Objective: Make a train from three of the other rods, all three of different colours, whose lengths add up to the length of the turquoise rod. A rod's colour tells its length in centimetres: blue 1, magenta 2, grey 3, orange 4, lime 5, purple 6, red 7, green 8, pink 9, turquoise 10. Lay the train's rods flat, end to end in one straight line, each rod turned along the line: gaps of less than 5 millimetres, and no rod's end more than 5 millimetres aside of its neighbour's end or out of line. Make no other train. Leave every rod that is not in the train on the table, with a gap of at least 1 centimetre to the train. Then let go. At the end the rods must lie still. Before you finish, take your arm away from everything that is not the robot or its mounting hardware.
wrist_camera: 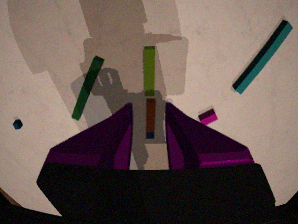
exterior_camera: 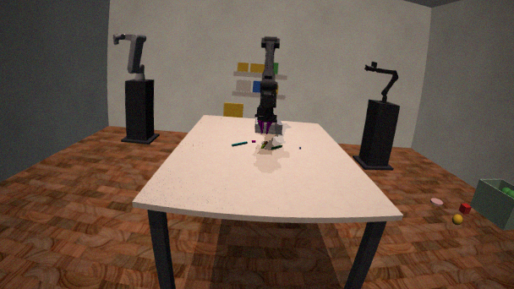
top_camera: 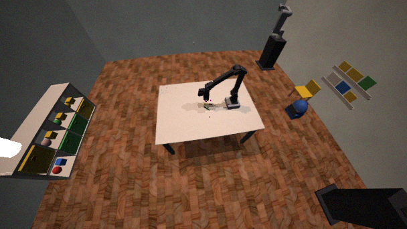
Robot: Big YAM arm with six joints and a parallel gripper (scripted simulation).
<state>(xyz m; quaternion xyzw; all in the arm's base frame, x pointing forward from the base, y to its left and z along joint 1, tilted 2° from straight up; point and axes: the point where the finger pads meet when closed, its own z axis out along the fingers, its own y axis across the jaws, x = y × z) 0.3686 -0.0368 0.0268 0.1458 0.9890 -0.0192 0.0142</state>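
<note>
Right now the lime rod is 80 mm below my hand. Also, from my hand: magenta rod 80 mm behind, 50 mm to the right, 80 mm below; then orange rod 50 mm behind, 10 mm to the left, 80 mm below; then green rod 70 mm to the left, 80 mm below.
</note>
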